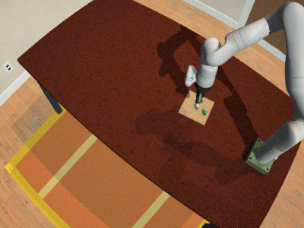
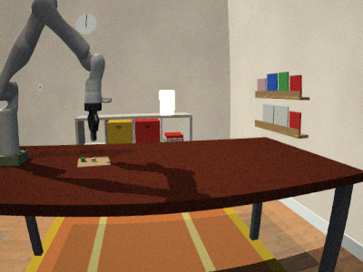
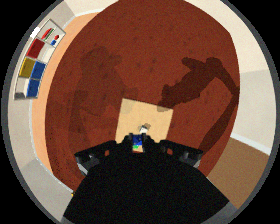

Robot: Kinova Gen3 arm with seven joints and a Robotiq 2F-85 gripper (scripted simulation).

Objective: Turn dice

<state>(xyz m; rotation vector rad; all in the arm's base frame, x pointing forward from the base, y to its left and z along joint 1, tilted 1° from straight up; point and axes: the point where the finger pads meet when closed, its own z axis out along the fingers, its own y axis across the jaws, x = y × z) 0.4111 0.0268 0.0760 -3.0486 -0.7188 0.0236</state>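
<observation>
The white die is 100 mm below my hand and 20 mm to the right of it. Also, from my hand: green die (100 mm below, 50 mm behind, 20 mm to the right); tan mat (110 mm below, 20 mm to the right); blue die (10 mm below).
</observation>
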